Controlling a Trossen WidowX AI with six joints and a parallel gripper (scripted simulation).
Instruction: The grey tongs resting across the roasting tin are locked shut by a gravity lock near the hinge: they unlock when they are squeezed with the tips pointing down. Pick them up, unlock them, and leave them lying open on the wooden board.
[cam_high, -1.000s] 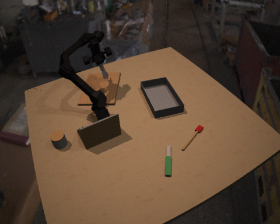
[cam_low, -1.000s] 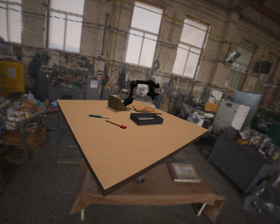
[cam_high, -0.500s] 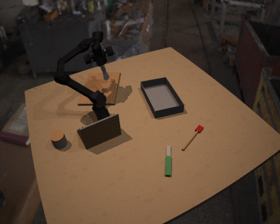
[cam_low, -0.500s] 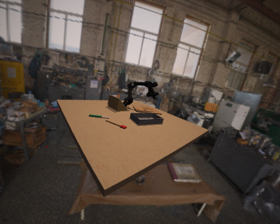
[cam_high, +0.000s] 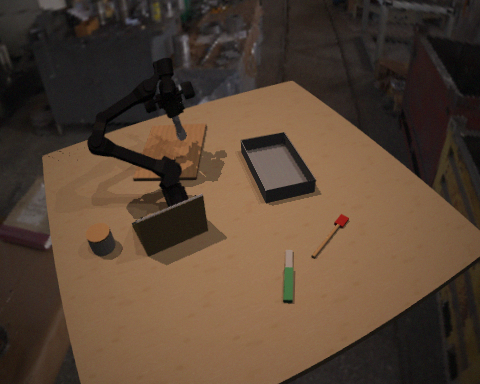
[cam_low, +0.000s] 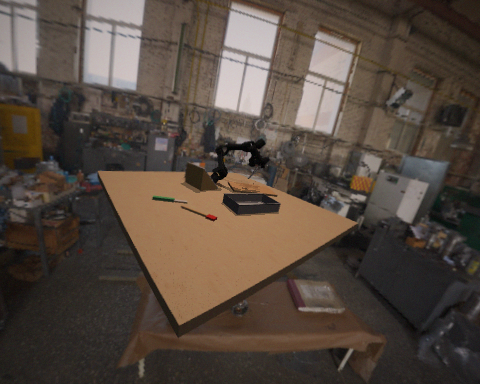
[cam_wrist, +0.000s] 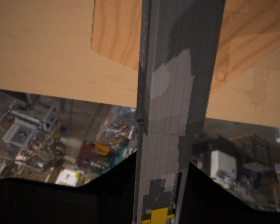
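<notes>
Right now my gripper tip is 18 cm above the wooden board, 5 cm to the left of it and 3 cm past it. The rest, counted from my gripper tip: red-headed spatula (71 cm to the right, 25 cm ahead, 18 cm below); then roasting tin (36 cm to the right, 25 cm ahead, 16 cm below).
</notes>
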